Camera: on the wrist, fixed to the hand. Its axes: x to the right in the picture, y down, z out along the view.
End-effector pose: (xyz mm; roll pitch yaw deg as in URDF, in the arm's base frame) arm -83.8 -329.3 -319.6 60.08 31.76 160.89
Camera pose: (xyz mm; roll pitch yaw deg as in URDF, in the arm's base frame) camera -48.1 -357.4 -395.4 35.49 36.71 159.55
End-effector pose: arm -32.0 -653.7 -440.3 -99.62 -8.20 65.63
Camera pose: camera 5.1 -678.8 -364.1 -123.32 -13.22 64.90
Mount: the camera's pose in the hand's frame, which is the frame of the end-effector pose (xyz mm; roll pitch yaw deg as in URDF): 3.4 -68.0 -56.3 -23.90 1.54 -4.83
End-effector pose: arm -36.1 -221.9 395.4 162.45 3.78 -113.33
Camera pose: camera 36.8 -259.4 428.3 138.95 3.75 -108.25
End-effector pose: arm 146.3 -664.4 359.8 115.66 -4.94 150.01
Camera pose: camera 100.5 -730.6 323.3 91.64 -1.25 153.49
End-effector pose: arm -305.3 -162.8 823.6 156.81 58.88 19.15
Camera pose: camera -311.2 -75.2 833.6 141.40 58.99 28.98
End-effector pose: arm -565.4 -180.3 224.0 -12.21 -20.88 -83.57
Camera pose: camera -641.3 -206.6 187.2 -34.15 -20.31 -88.95
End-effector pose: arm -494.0 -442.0 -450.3 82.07 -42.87 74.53
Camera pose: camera -524.4 -378.0 -503.0 57.53 -37.87 75.62
